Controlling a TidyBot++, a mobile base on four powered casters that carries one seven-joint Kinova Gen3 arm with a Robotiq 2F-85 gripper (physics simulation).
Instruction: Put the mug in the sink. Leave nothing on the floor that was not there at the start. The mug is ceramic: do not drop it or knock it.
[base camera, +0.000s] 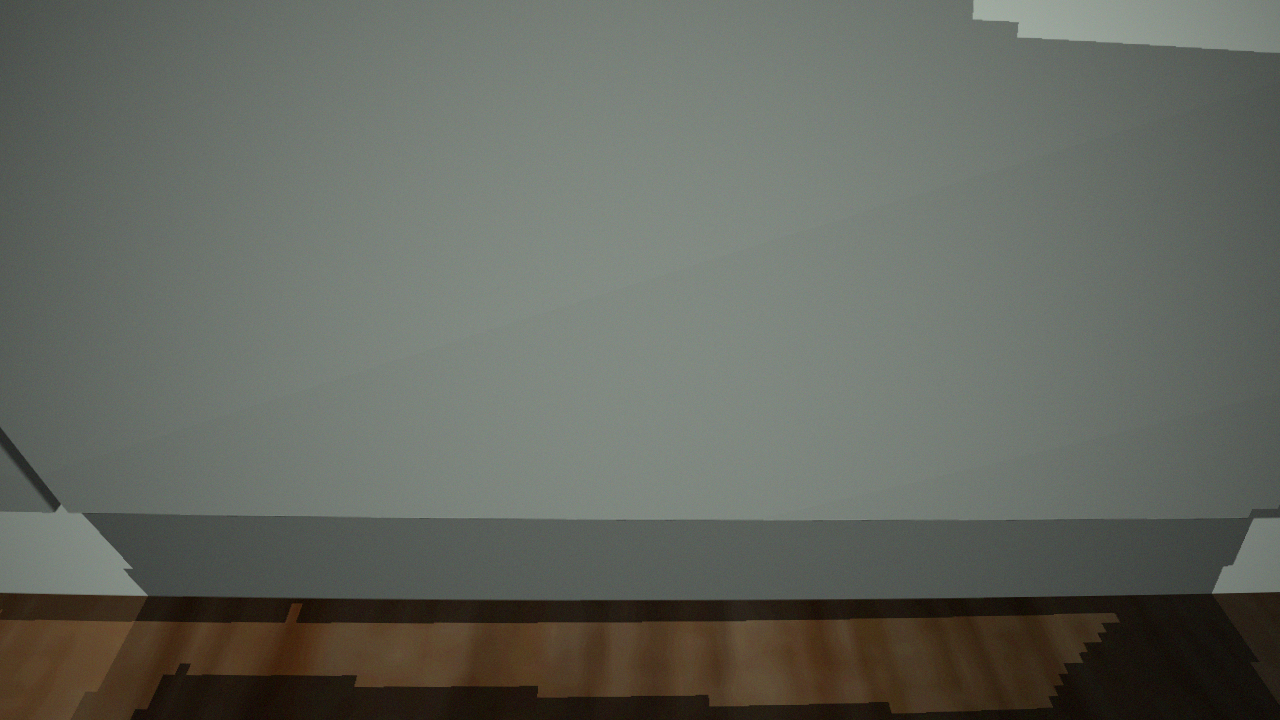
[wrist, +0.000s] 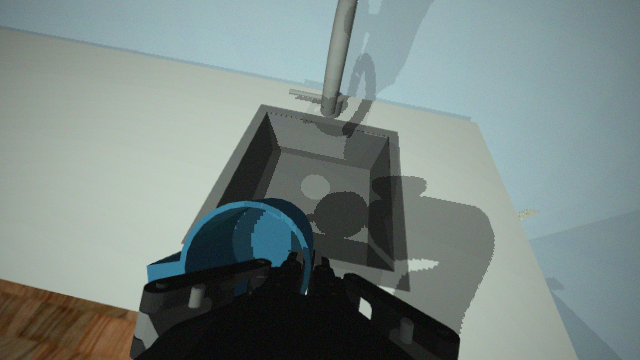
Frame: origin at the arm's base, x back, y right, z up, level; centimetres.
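Seen in the pictures: gripper, fingertip midpoint: (wrist: 308, 260).
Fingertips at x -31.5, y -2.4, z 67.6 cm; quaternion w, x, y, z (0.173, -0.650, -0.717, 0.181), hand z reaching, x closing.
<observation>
Offsets run from my fingertips to a thing's top centre. "spot": to the spot under its first point. Level surfaces: height alone.
A blue mug {dy -5.8, dx +0.7, dz +5.2 cm} (wrist: 272, 235) is in the wrist view, at the lower middle, its opening towards the camera and its handle at the lower left. My gripper (wrist: 308, 260) is shut on the mug's right wall. The mug overlaps the near left part of the grey sink (wrist: 403, 210) in this view; its height above the sink and counter cannot be told exactly. The sink's round drain shows beyond the mug, with a round dark shadow on the basin floor beside it. The near left part of the sink is hidden by the mug and gripper. The mug does not show in the base camera view.
A faucet (wrist: 337, 60) rises behind the sink near the blue wall. The pale countertop {dz -16.2 cm} (wrist: 100, 150) spreads around the sink, with its right end beyond it. Wooden floor {dz -107.2 cm} (wrist: 60, 320) (base camera: 626, 653) lies in front. The cabinet front {spot: dy +2.9, dx +5.9, dz -82.9 cm} (base camera: 626, 313) stands close before the base.
</observation>
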